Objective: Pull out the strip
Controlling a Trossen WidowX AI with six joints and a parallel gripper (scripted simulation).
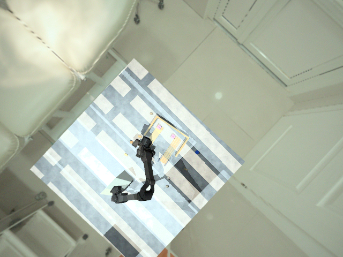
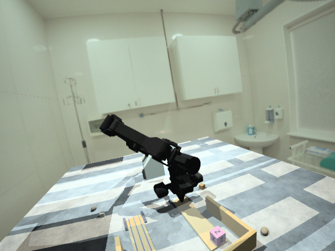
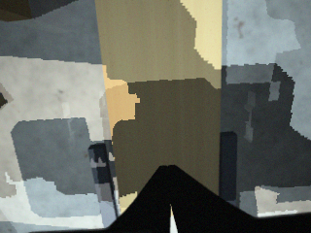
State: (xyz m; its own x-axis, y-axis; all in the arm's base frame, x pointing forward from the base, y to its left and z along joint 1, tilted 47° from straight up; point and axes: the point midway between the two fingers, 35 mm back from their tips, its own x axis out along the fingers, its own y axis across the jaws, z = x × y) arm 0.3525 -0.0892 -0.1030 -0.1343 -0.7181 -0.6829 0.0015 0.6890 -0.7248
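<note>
Right now the orange cube is 40 mm behind my gripper tip and 120 mm to the left of it. From my gripper tip the other things lie so: white cube (100 mm behind, 310 mm to the right); then blue dot (220 mm ahead, 380 mm to the right).
</note>
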